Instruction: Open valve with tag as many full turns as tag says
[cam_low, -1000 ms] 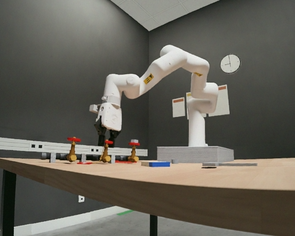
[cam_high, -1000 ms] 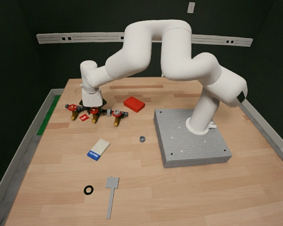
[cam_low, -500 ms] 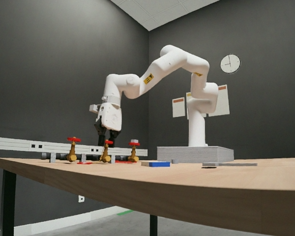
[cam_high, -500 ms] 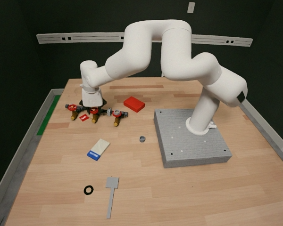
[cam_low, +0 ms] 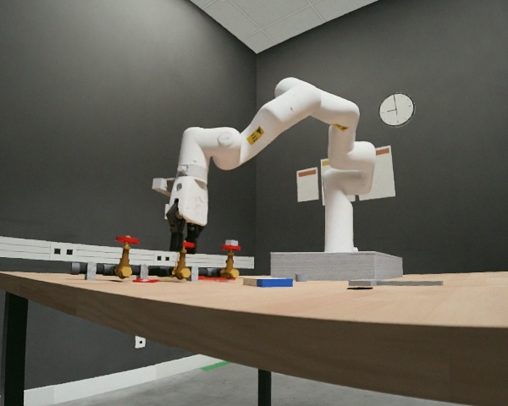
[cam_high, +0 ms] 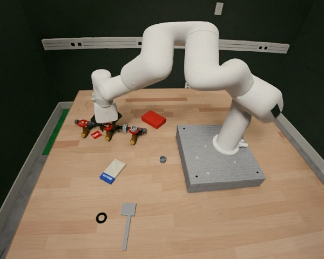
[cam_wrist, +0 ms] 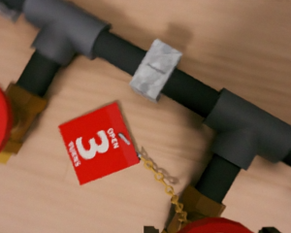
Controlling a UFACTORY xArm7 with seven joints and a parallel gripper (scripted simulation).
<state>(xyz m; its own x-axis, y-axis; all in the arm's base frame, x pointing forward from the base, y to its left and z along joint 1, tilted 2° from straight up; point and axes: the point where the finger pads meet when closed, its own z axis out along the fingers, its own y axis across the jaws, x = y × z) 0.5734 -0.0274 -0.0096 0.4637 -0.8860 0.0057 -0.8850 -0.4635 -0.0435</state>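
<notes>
The red tag lies 80 mm below my hand, 80 mm ahead of it and 20 mm to the right of it. Round my hand: blue box 200 mm to the left, 80 mm below, 80 mm behind; then red block 200 mm behind, 170 mm to the right, 70 mm below; then grey cap 130 mm behind, 10 mm to the left, 10 mm above.
</notes>
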